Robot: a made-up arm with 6 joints.
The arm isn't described. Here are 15 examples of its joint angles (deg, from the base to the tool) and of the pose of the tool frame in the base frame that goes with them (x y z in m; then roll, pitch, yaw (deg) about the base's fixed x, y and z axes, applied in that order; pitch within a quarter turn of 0, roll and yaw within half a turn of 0).
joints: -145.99 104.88 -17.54 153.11 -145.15 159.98
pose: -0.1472 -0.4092 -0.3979 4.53 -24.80 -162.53
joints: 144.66 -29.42 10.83 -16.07 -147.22 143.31
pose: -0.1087 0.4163 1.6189 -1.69 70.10 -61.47
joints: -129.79 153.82 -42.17 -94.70 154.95 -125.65
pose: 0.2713 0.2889 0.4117 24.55 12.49 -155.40
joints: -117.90 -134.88 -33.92 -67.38 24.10 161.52
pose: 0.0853 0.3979 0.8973 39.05 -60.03 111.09
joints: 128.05 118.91 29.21 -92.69 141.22 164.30
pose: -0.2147 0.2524 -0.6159 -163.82 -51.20 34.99
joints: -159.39 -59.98 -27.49 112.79 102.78 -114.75
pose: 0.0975 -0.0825 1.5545 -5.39 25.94 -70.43
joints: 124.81 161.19 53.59 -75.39 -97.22 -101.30
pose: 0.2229 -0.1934 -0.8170 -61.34 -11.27 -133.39
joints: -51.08 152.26 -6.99 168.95 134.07 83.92
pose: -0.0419 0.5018 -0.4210 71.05 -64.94 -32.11
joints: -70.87 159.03 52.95 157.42 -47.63 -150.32
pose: 0.2943 -0.0371 -0.9292 -40.87 56.77 -102.05
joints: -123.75 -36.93 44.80 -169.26 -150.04 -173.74
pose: 0.3749 0.0518 1.9020 176.23 51.89 47.58
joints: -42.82 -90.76 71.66 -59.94 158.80 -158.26
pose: -1.1283 0.8488 1.0158 90.42 27.02 -63.39
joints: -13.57 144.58 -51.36 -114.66 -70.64 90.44
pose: -0.2692 0.1886 0.4447 -156.27 16.71 102.90
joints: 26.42 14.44 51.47 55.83 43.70 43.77
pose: 0.6836 0.1590 1.9025 -141.69 -48.17 85.42
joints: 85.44 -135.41 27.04 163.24 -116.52 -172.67
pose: -0.3779 -1.2699 0.2079 -70.70 72.09 28.41
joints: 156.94 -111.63 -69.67 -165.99 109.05 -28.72
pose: -0.1102 -0.2568 0.7760 -175.70 64.19 125.24
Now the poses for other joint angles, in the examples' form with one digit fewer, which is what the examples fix.
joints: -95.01 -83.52 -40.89 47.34 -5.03 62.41
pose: -0.173 0.257 1.329 -106.6 -39.1 -99.8
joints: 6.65 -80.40 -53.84 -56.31 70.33 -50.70
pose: 0.162 -0.142 0.809 159.5 -38.1 -78.4
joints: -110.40 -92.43 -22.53 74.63 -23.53 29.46
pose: 0.166 0.666 1.373 -65.3 -55.6 -153.3
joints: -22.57 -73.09 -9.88 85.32 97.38 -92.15
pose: -0.526 0.193 1.603 -61.1 4.5 74.9
